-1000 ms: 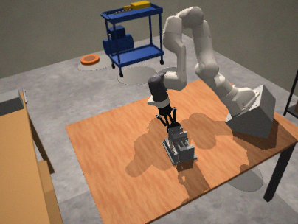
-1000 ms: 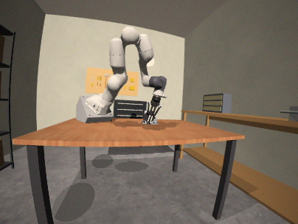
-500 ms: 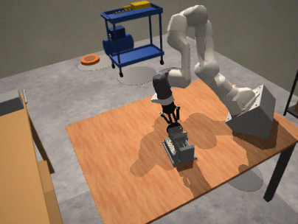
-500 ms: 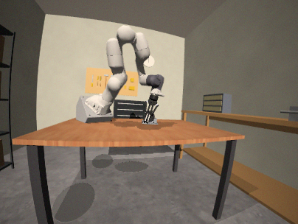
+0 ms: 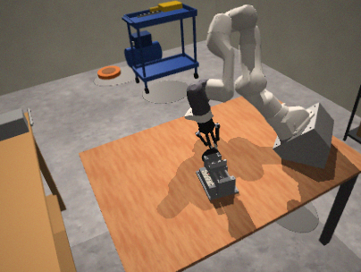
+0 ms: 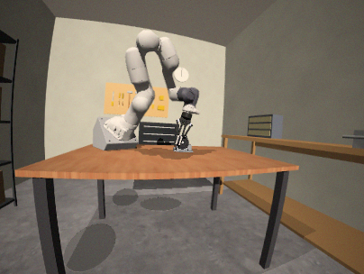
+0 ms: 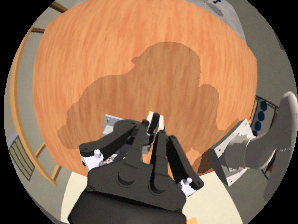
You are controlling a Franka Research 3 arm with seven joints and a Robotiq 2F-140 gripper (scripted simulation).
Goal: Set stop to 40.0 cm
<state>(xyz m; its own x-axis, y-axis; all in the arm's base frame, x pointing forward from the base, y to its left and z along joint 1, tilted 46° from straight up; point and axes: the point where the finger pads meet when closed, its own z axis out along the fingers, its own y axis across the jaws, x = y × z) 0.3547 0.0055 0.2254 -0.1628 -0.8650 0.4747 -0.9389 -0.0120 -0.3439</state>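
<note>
Now: the handwheel 1 cm ahead of my hand, 2 cm to the left of it and 2 cm below it.
</note>
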